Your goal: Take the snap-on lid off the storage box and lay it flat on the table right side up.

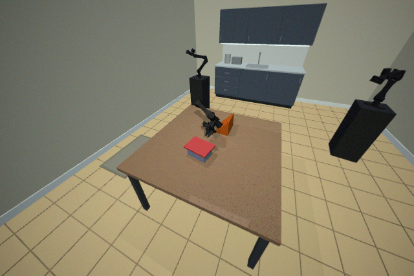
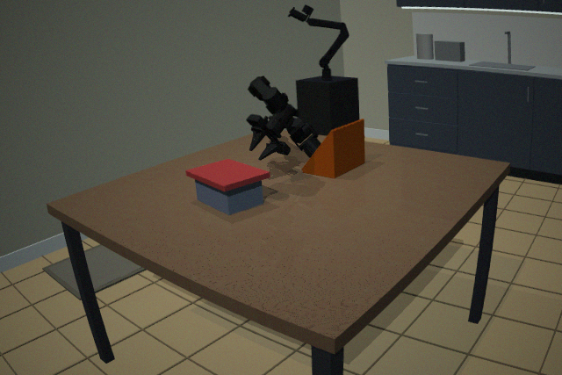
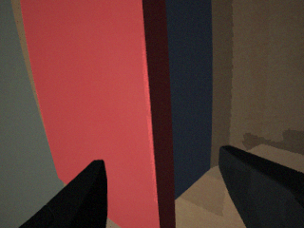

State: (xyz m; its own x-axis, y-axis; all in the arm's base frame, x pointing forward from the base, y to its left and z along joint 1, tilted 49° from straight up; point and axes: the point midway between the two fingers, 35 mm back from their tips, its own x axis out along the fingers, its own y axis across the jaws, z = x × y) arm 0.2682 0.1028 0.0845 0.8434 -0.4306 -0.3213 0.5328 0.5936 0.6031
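Right now the red lid is 120 mm ahead of my gripper tip, 10 mm to the right of it and 30 mm below it. Round my gripper tip: grey-blue storage box (120 mm ahead, 10 mm to the right, 80 mm below).
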